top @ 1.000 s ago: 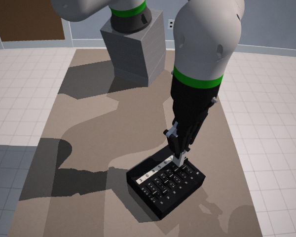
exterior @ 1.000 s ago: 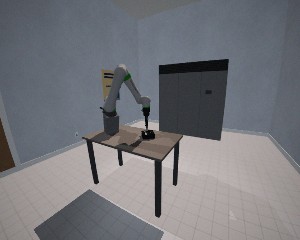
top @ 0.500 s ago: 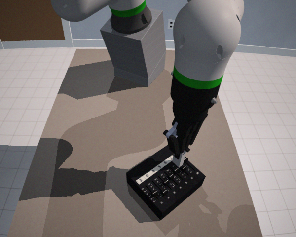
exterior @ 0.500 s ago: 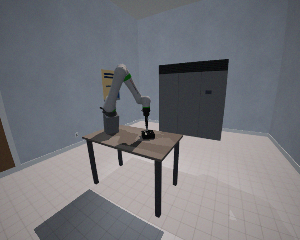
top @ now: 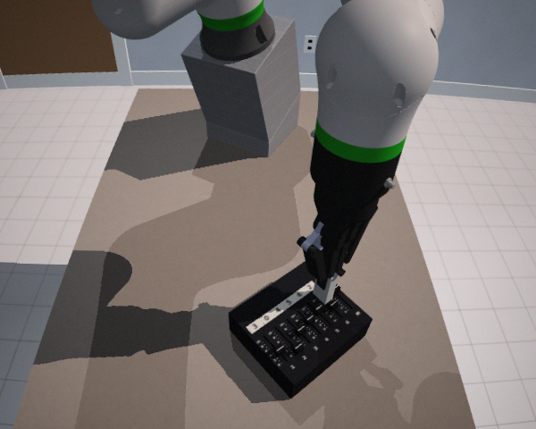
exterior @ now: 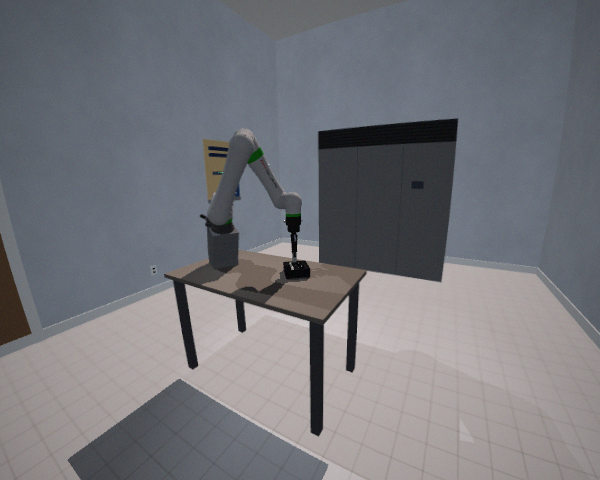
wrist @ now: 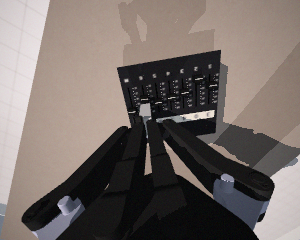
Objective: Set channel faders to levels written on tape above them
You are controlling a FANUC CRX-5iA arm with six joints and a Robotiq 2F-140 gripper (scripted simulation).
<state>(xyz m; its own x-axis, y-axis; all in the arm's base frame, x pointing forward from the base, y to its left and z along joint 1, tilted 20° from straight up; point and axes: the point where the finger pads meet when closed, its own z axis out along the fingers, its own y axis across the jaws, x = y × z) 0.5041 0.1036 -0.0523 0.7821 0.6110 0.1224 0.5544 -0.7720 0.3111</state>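
Now: the master fader 30 mm below my hand, 20 mm to the left of it and 10 mm behind it. The rest, counted from my hand: channel fader: 60 mm ahead, 40 mm to the right, 30 mm below.
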